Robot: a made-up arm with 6 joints.
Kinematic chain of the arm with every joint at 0, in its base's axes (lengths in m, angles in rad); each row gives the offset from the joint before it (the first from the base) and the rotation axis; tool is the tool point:
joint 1: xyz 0 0 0.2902 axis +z
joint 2: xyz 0 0 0 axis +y
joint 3: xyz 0 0 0.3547 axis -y
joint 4: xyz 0 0 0 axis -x
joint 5: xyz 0.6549 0 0 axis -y
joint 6: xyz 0 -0.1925 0 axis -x
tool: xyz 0 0 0
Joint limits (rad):
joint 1: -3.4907..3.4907
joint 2: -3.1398..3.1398
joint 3: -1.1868..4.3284
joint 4: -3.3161..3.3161
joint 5: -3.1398..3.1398
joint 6: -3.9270..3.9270
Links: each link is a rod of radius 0.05 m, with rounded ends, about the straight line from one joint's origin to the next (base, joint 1, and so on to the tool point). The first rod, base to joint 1, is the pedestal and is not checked.
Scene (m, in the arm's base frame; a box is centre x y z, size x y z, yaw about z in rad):
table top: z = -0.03
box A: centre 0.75 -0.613 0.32 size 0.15 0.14 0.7 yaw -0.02
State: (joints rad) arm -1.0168 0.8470 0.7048 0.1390 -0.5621 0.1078
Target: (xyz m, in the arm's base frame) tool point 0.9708 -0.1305 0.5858
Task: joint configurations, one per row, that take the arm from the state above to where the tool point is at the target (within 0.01 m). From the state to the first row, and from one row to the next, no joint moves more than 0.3 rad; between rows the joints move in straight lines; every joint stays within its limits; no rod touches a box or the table.
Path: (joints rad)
1: -1.0451 0.7321 0.9771 0.1486 -0.5105 0.0092
2: -1.0733 0.6171 1.2494 0.1582 -0.4589 -0.0895
3: -1.1016 0.5022 1.5216 0.1679 -0.4073 -0.1881
4: -1.1298 0.3873 1.7939 0.1775 -0.3557 -0.2868
5: -0.8364 0.5698 1.6463 0.2465 -0.4073 -0.1881
6: -0.5429 0.7524 1.4988 0.3155 -0.4589 -0.0895
7: -0.2495 0.9350 1.3512 0.3845 -0.5105 0.0092
8: 0.0440 1.1176 1.2036 0.4535 -0.5621 0.1078

